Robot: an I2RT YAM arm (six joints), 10 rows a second.
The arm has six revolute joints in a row. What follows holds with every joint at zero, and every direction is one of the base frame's.
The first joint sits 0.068 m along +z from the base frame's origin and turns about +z.
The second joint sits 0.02 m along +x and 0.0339 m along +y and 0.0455 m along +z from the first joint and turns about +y.
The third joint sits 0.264 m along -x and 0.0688 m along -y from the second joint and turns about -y.
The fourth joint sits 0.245 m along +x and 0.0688 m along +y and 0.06 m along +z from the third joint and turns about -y.
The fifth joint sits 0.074 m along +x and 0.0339 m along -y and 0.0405 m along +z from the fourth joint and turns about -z.
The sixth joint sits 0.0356 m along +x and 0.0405 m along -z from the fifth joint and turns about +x.
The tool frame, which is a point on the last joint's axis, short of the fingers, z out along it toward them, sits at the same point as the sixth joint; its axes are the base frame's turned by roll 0, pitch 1.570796 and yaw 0 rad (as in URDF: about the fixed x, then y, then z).
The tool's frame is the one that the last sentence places.
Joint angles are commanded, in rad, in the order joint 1, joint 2, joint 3, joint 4, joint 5, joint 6. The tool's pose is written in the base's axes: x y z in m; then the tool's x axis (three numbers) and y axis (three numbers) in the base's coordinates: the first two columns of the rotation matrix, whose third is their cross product. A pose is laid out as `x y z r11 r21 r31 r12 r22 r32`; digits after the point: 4 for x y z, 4 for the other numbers.
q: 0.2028 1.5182 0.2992 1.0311 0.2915 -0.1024
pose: 0.2499 0.0409 0.1476 -0.1906 -0.1391 -0.9718 0.0645 0.9860 -0.1538
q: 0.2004 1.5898 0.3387 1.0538 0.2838 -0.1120
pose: 0.2617 0.0430 0.1425 -0.1996 -0.1500 -0.9683 0.0560 0.9848 -0.1641
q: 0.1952 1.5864 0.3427 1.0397 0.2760 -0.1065
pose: 0.2625 0.0420 0.1428 -0.2056 -0.1449 -0.9678 0.0536 0.9858 -0.1590
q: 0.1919 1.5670 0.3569 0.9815 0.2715 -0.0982
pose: 0.2640 0.0416 0.1449 -0.2285 -0.1406 -0.9633 0.0505 0.9865 -0.1560
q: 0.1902 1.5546 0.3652 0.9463 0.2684 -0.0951
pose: 0.2647 0.0413 0.1463 -0.2420 -0.1398 -0.9601 0.0477 0.9867 -0.1557
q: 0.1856 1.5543 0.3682 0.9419 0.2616 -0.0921
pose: 0.2655 0.0405 0.1467 -0.2429 -0.1360 -0.9605 0.0462 0.9874 -0.1515
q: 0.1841 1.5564 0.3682 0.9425 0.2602 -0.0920
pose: 0.2656 0.0401 0.1462 -0.2444 -0.1358 -0.9601 0.0462 0.9874 -0.1514
